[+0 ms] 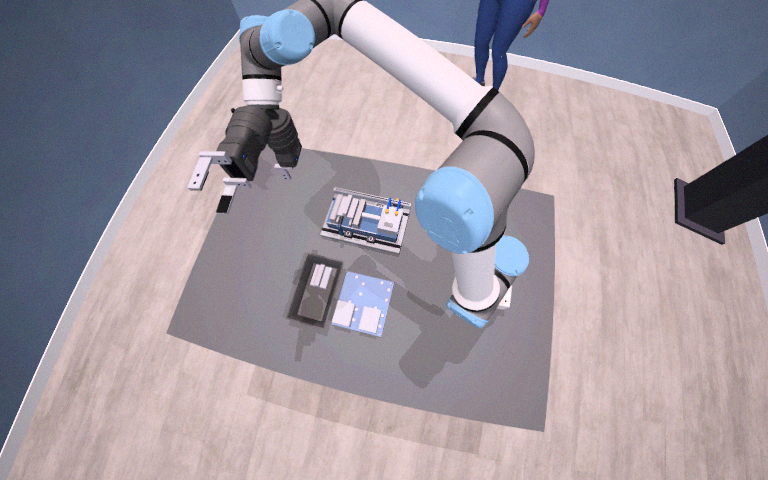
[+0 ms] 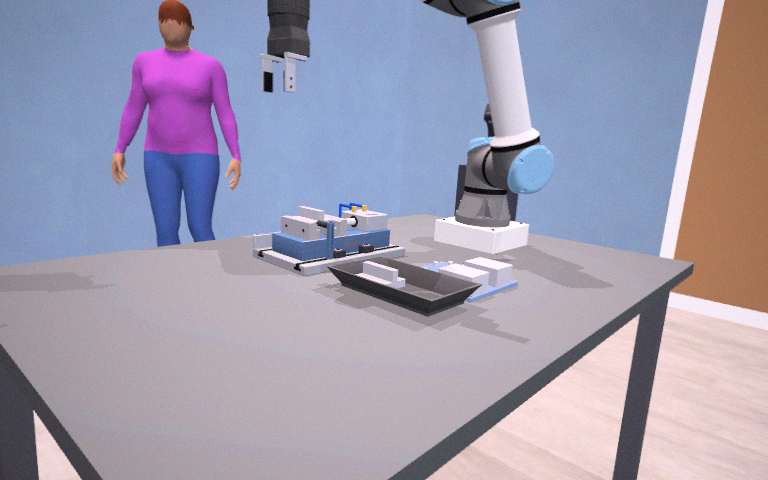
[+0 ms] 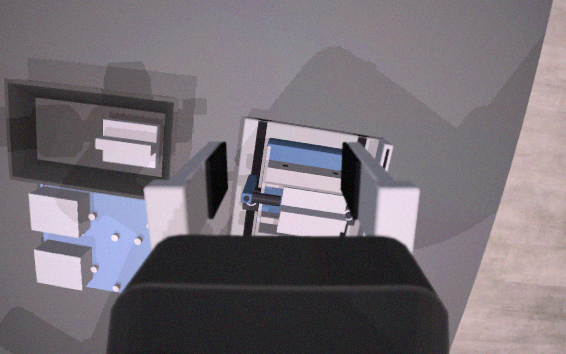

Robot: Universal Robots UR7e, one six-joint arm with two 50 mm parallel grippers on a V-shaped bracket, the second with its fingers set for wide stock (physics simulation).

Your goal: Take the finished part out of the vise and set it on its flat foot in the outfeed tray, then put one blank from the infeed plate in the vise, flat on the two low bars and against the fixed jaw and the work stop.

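Frame: origin at the arm's base, x ahead, y left, z up, level; millimetres.
Seen in the pictures: end effector, tool point: [image 1: 287, 166] [image 2: 278, 81] [image 3: 283, 177]; arm's base, origin of the base link: [image 2: 482, 222].
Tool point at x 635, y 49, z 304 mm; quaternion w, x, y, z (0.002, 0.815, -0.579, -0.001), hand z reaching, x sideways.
Pixels of each thing's top centre, then the offset from my tool point to it. "pt": a spot on its surface instead.
- vise, middle of its top: [image 3: 299, 261] [image 2: 333, 214] [image 1: 364, 210] 170 mm back, 76 mm right, 264 mm down
- work stop, surface spot: [image 3: 249, 189] [image 2: 327, 230] pt 108 mm back, 9 mm left, 281 mm down
- infeed plate, middle of its top: [image 3: 100, 242] [image 2: 454, 277] [image 1: 363, 303] 295 mm back, 200 mm left, 355 mm down
The vise [image 1: 369, 229] [image 2: 299, 245] [image 3: 305, 153] stands on the table. A light piece that looks like the finished part [image 1: 346, 208] [image 2: 310, 212] [image 3: 315, 200] sits between its jaws, its upright web above them; its lower portion is hidden. A blue post with a black rod, the work stop [image 2: 330, 240] [image 3: 249, 189], is at its side. My gripper [image 1: 211, 188] [image 2: 278, 82] [image 3: 283, 180] is open and empty, high above the table. The infeed plate [image 1: 376, 288] [image 2: 493, 290] [image 3: 110, 205] holds two blanks [image 1: 343, 313] [image 1: 370, 319] [image 3: 54, 215] [image 3: 58, 268].
The dark outfeed tray [image 1: 311, 308] [image 2: 419, 305] [image 3: 57, 135] stands beside the infeed plate and holds another finished part [image 1: 321, 275] [image 2: 380, 272] [image 3: 127, 150] at one end, web up. Short pins rise from the infeed plate. A person [image 2: 181, 113] stands behind the table.
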